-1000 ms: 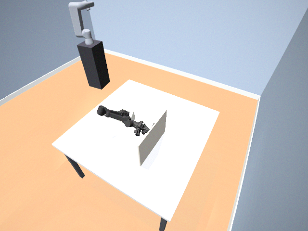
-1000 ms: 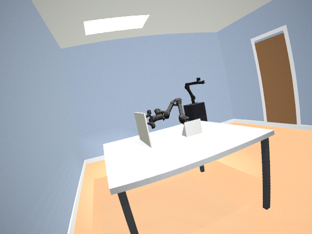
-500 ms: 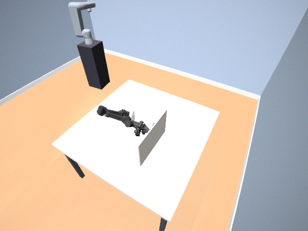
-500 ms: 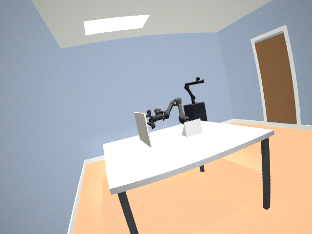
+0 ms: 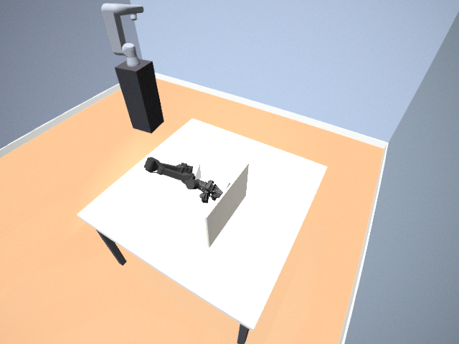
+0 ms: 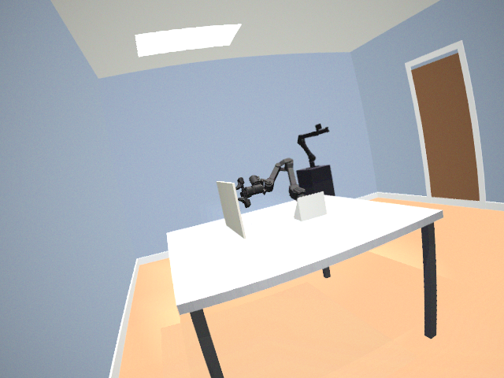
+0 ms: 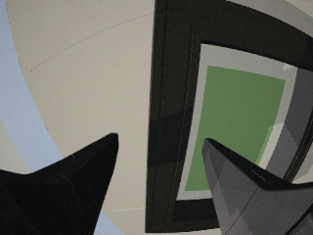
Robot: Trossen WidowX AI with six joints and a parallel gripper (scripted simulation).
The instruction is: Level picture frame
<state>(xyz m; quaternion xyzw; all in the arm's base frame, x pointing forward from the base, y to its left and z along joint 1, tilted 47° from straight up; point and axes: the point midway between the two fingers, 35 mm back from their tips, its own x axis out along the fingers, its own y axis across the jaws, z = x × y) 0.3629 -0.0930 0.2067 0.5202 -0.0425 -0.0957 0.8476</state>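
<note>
Now: gripper tip 5 cm above the picture frame, 2 cm to the right of it and 1 cm short of it. Also, from my gripper tip: cream wall panel (7 cm below, 2 cm ahead).
</note>
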